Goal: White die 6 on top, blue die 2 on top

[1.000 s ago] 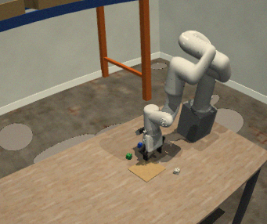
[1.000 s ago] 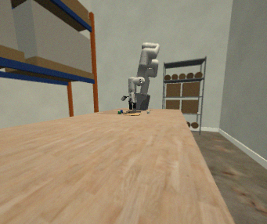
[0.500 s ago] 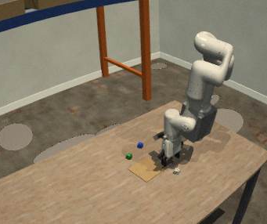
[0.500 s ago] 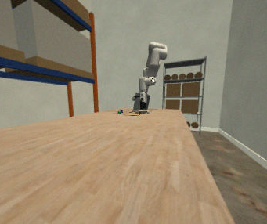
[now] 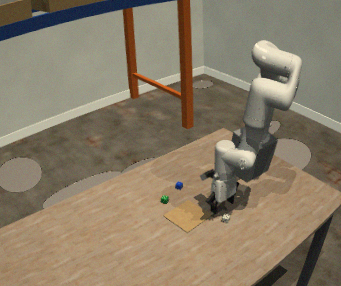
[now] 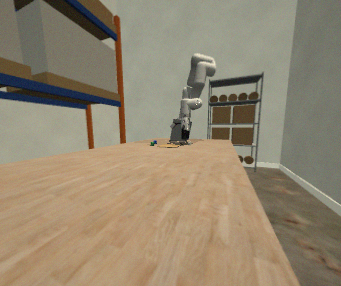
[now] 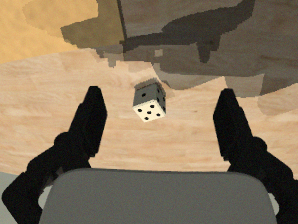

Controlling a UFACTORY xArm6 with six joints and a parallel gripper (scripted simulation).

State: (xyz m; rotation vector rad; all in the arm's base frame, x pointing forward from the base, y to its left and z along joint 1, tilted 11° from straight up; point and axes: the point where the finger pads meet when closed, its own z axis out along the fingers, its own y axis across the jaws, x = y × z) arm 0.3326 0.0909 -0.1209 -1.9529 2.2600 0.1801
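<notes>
My hand is 40 mm above the white die, 30 mm to the right of it and 10 mm short of it. Round my hand: blue die (260 mm to the right, 40 mm below, 20 mm behind); green die (240 mm to the right, 90 mm ahead, 40 mm below); tan mat (100 mm to the right, 90 mm ahead, 50 mm below).
</notes>
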